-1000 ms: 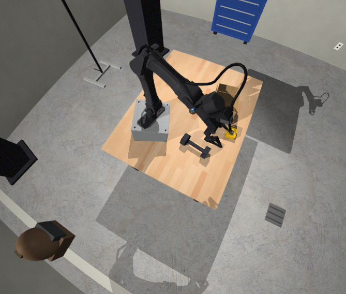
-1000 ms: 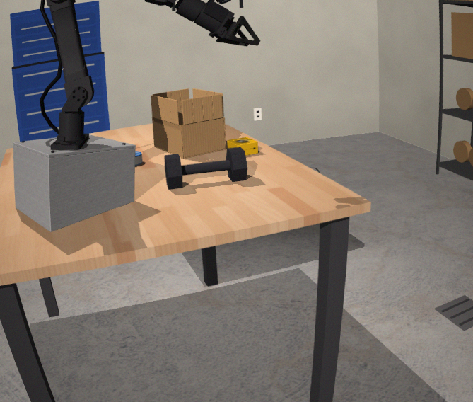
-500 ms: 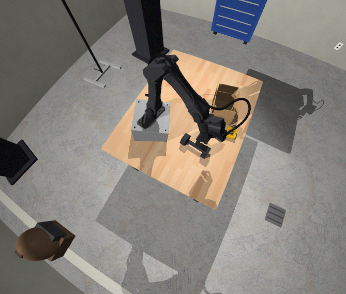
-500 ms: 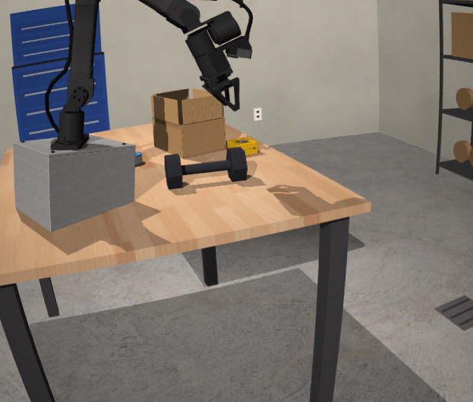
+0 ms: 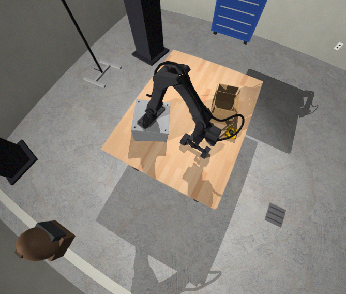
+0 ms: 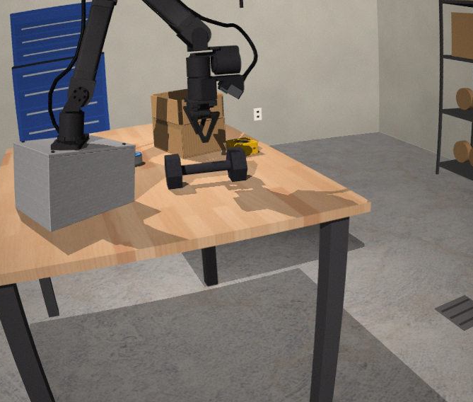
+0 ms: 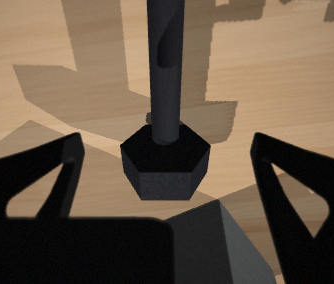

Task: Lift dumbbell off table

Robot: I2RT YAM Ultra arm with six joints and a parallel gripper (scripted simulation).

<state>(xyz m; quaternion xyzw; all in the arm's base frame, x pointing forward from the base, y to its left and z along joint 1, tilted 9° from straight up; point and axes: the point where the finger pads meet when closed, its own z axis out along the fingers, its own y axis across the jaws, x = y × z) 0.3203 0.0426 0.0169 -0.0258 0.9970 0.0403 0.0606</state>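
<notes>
Now: the black dumbbell 80 mm below my hand.
</notes>
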